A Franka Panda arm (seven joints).
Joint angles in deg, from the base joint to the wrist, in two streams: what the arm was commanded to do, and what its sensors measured. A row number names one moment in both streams.
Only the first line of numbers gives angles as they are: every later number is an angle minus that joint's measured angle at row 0.
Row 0, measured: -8.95 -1.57 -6.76 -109.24 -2.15 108.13 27.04
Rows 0 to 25, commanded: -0.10 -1.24 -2.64 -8.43 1.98 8.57 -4.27; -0.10 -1.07 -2.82 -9.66 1.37 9.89 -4.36; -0.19 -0.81 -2.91 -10.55 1.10 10.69 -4.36; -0.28 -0.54 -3.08 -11.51 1.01 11.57 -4.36; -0.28 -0.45 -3.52 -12.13 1.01 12.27 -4.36; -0.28 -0.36 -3.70 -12.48 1.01 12.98 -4.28; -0.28 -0.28 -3.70 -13.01 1.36 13.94 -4.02; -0.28 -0.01 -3.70 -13.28 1.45 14.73 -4.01; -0.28 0.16 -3.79 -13.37 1.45 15.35 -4.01; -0.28 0.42 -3.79 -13.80 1.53 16.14 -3.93; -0.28 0.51 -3.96 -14.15 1.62 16.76 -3.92; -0.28 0.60 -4.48 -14.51 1.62 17.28 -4.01; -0.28 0.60 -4.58 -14.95 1.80 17.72 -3.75; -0.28 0.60 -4.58 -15.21 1.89 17.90 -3.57; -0.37 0.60 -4.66 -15.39 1.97 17.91 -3.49; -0.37 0.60 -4.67 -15.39 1.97 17.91 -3.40; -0.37 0.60 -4.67 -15.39 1.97 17.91 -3.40; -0.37 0.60 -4.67 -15.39 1.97 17.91 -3.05; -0.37 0.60 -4.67 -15.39 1.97 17.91 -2.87; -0.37 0.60 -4.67 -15.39 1.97 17.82 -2.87; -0.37 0.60 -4.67 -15.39 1.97 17.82 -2.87; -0.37 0.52 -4.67 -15.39 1.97 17.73 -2.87; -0.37 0.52 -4.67 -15.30 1.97 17.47 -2.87; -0.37 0.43 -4.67 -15.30 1.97 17.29 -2.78; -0.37 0.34 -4.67 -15.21 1.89 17.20 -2.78; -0.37 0.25 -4.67 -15.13 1.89 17.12 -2.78
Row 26, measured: -0.32 0.31 -4.39 -14.08 2.06 15.81 -3.37
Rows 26 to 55, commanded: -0.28 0.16 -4.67 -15.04 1.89 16.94 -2.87; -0.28 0.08 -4.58 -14.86 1.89 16.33 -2.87; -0.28 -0.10 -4.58 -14.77 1.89 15.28 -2.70; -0.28 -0.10 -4.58 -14.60 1.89 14.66 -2.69; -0.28 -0.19 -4.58 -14.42 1.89 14.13 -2.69; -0.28 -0.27 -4.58 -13.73 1.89 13.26 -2.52; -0.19 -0.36 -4.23 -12.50 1.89 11.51 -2.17; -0.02 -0.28 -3.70 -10.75 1.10 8.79 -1.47; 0.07 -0.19 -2.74 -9.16 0.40 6.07 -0.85; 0.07 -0.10 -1.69 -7.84 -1.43 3.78 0.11; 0.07 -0.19 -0.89 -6.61 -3.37 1.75 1.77; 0.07 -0.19 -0.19 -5.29 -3.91 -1.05 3.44; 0.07 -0.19 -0.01 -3.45 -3.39 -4.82 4.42; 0.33 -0.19 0.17 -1.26 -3.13 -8.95 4.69; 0.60 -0.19 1.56 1.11 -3.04 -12.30 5.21; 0.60 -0.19 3.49 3.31 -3.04 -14.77 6.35; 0.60 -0.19 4.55 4.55 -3.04 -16.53 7.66; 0.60 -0.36 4.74 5.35 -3.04 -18.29 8.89; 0.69 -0.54 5.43 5.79 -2.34 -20.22 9.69; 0.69 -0.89 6.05 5.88 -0.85 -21.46 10.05; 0.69 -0.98 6.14 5.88 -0.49 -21.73 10.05; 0.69 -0.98 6.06 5.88 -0.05 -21.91 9.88; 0.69 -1.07 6.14 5.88 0.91 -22.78 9.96; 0.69 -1.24 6.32 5.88 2.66 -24.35 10.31; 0.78 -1.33 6.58 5.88 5.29 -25.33 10.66; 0.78 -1.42 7.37 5.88 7.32 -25.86 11.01; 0.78 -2.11 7.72 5.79 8.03 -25.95 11.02; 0.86 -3.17 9.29 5.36 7.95 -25.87 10.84; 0.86 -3.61 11.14 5.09 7.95 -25.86 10.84; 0.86 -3.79 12.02 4.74 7.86 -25.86 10.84
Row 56, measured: 1.12 -1.66 8.02 5.24 7.25 -24.39 9.29
